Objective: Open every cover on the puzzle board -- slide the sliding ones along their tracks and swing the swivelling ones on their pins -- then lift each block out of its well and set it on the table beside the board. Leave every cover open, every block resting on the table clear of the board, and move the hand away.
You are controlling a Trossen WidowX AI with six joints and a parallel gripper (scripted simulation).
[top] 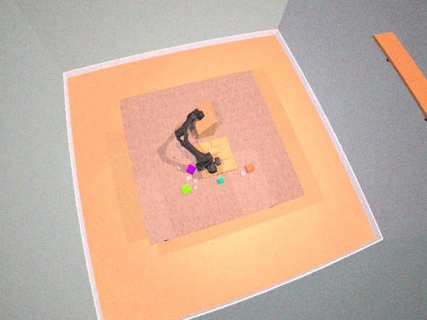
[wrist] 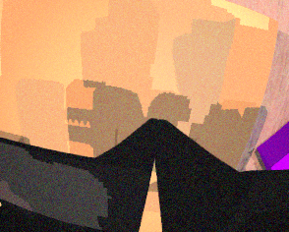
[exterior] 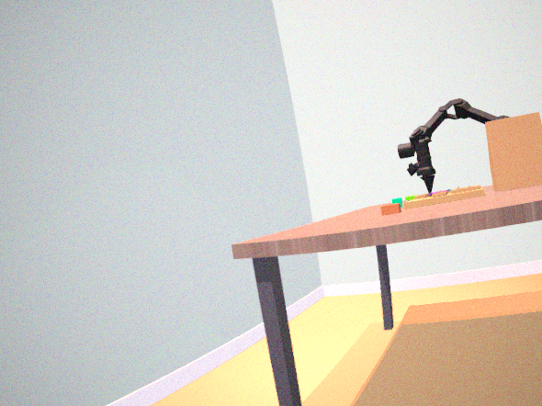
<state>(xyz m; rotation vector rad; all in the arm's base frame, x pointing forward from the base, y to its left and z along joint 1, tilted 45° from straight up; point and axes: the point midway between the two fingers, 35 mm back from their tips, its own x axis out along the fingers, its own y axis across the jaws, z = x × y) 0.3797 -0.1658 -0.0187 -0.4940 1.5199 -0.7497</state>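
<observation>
The magenta block is 13 cm to the right of my gripper tip, 4 cm behind it and 2 cm below it. Round my gripper tip: orange block 31 cm to the left, 14 cm ahead, 2 cm below; then lime green block 23 cm to the right, 9 cm ahead, 2 cm below; then teal block 14 cm ahead, 5 cm to the left, 2 cm below.
</observation>
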